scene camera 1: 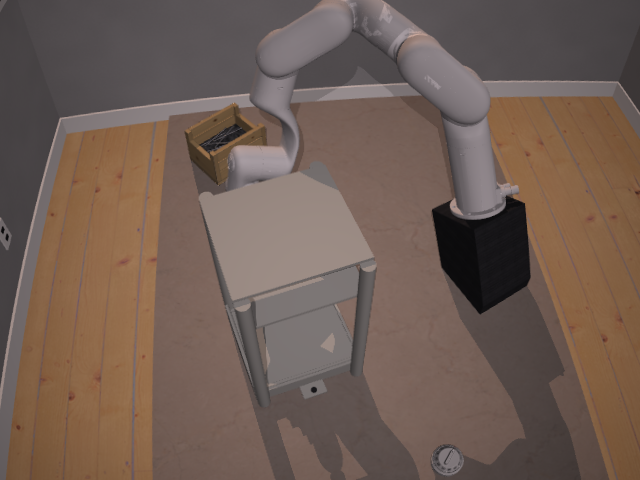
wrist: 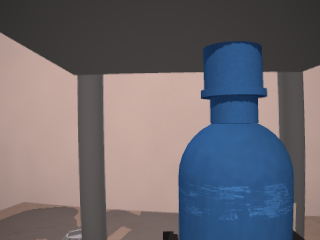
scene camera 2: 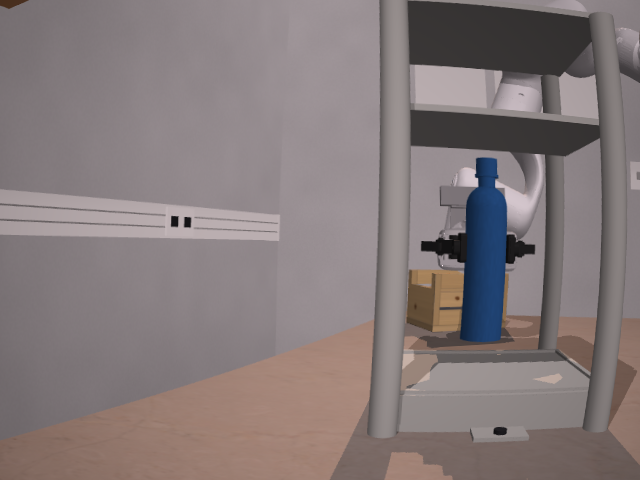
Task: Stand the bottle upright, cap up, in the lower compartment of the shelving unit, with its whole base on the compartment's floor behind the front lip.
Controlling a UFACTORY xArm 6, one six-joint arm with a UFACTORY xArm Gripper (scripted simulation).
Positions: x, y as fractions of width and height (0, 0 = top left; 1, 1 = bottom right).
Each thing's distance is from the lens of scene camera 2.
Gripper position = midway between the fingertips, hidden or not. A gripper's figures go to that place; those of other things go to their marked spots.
my gripper (scene camera 2: 0.76, 0.52): 0.64 m
blue bottle (scene camera 2: 0.76, 0.44): 0.64 m
